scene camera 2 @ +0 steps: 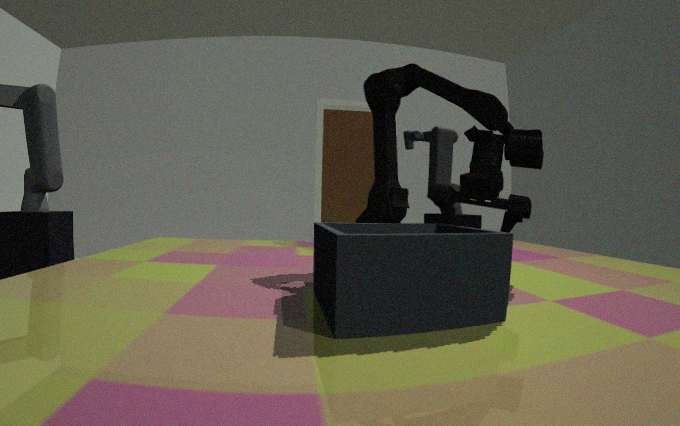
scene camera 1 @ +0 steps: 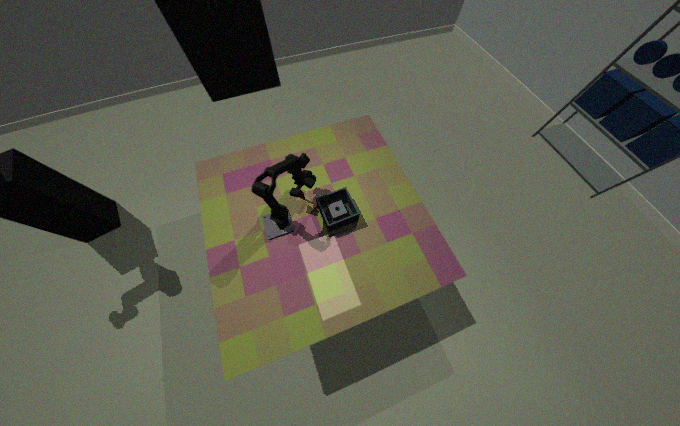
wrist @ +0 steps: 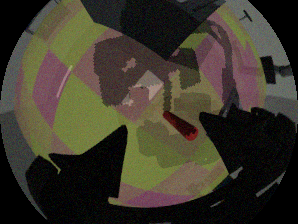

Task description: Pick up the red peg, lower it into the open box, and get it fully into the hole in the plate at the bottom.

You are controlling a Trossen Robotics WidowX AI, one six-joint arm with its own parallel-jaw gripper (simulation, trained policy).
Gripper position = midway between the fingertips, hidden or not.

Note:
In view: the gripper [wrist: 164,122] and a dark box [scene camera 2: 371,279].
The dark box is seen too in scene camera 1 [scene camera 1: 342,194].

